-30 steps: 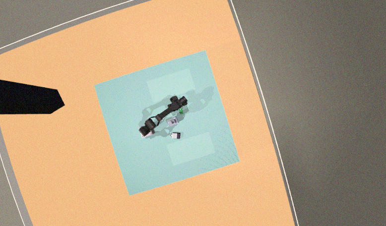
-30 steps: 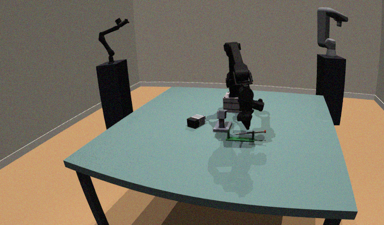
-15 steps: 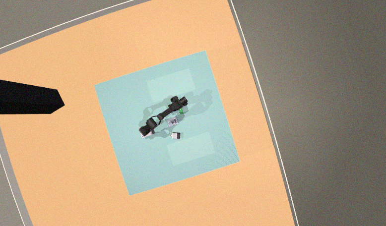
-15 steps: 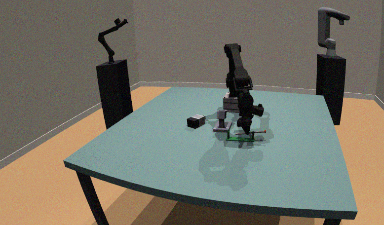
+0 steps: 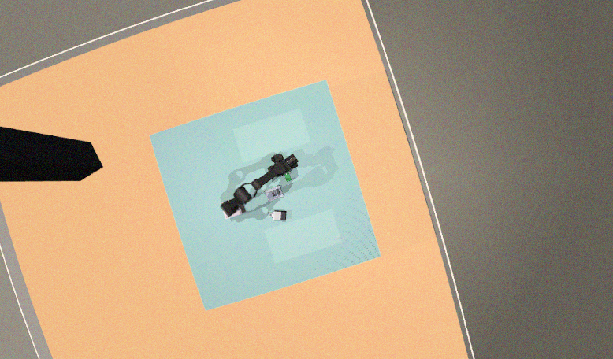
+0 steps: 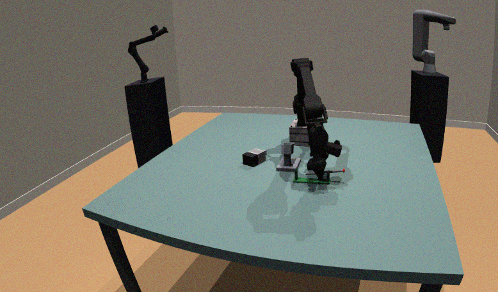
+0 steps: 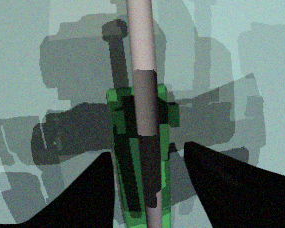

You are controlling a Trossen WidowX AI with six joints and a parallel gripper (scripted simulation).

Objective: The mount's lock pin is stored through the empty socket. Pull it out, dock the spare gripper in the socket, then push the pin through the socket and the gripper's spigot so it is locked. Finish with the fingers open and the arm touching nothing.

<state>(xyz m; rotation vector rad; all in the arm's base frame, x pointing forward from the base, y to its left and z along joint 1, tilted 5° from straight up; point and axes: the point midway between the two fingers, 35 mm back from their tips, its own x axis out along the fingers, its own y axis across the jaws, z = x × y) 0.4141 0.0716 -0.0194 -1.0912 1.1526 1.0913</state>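
Right now my gripper tip is 10 mm past the green cradle and 40 mm to the left of it. The rest, counted from my gripper tip: socket (140 mm behind, 130 mm to the right, 30 mm above); spare gripper (200 mm behind, 270 mm to the right).
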